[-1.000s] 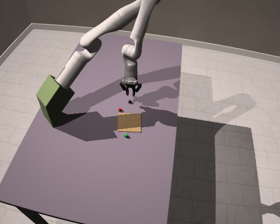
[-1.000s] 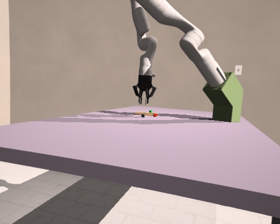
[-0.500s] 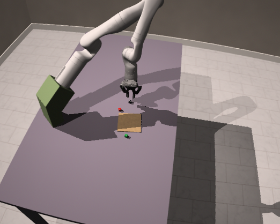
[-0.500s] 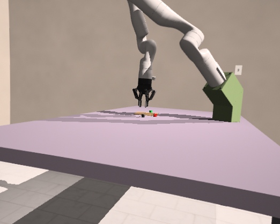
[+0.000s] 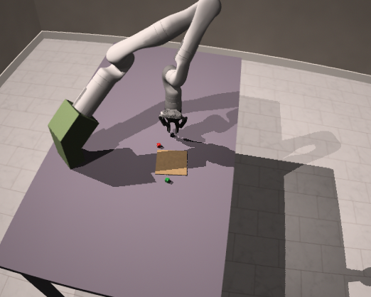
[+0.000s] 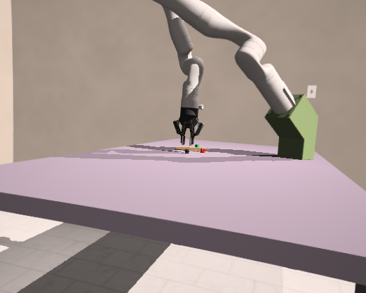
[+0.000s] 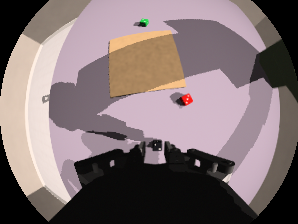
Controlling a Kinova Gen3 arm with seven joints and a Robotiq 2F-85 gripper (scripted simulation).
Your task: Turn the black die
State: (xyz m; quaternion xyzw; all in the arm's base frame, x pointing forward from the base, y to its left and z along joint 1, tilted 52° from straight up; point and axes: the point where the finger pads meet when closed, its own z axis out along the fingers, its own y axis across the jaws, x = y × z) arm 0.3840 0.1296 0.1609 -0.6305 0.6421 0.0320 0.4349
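The black die is 40 mm below my hand. From my hand the other things lie so: tan mat 150 mm to the right, 50 mm below, 50 mm ahead; then green die 250 mm to the right, 80 mm ahead, 40 mm below; then red die 80 mm to the right, 40 mm below, 40 mm behind.
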